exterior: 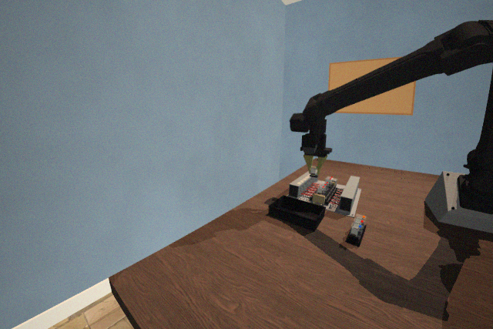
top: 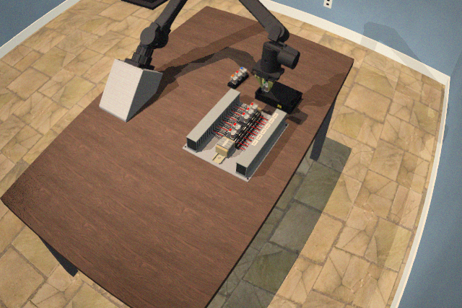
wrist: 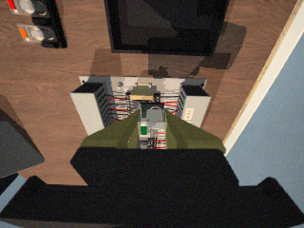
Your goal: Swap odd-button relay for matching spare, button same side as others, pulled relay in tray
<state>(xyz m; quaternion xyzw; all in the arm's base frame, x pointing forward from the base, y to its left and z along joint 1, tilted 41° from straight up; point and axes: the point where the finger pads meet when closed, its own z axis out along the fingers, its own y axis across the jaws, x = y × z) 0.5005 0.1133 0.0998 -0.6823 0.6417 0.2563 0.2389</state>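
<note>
My gripper is now 120 mm above the black tray, 110 mm to the right of it and 10 mm short of it.
</note>
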